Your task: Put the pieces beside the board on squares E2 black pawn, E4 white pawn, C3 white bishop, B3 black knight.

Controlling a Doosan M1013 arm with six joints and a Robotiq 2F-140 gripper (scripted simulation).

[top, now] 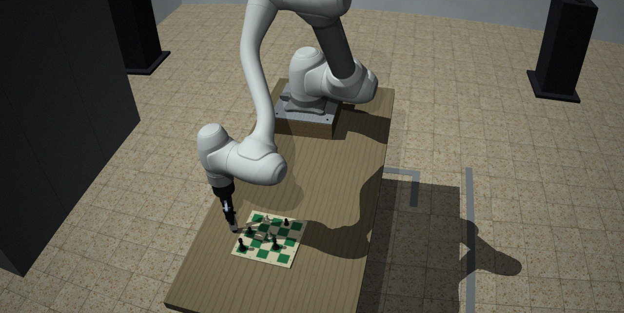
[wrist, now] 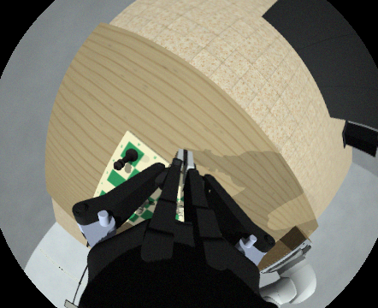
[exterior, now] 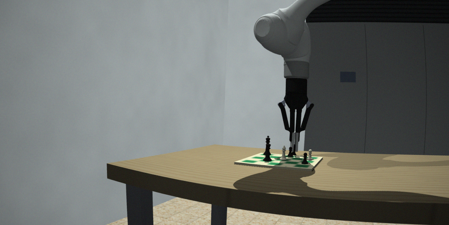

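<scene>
The white bishop lies 14 cm to the left of my hand, 2 cm below it and 1 cm ahead of it. The rest, counted from my hand: white pawn 11 cm to the left, 7 cm behind, 3 cm below; then black knight 3 cm below; then green-and-cream chessboard 14 cm to the left, 5 cm below, 1 cm ahead.
</scene>
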